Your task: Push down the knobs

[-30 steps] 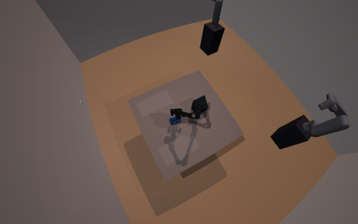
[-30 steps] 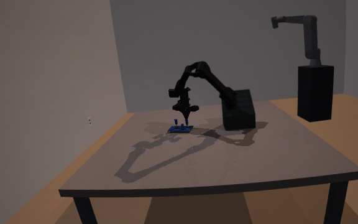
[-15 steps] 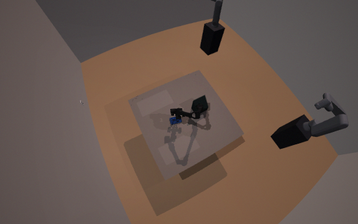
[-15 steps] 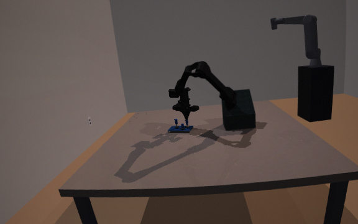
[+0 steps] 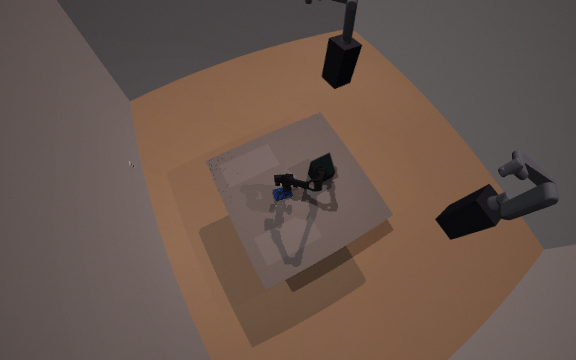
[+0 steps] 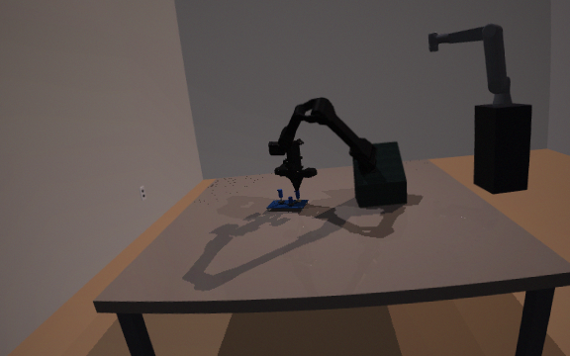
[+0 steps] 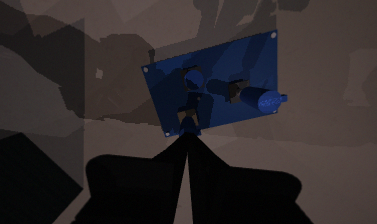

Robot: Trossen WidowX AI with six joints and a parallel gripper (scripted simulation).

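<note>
My gripper tip is now 7 cm short of the knob.
</note>
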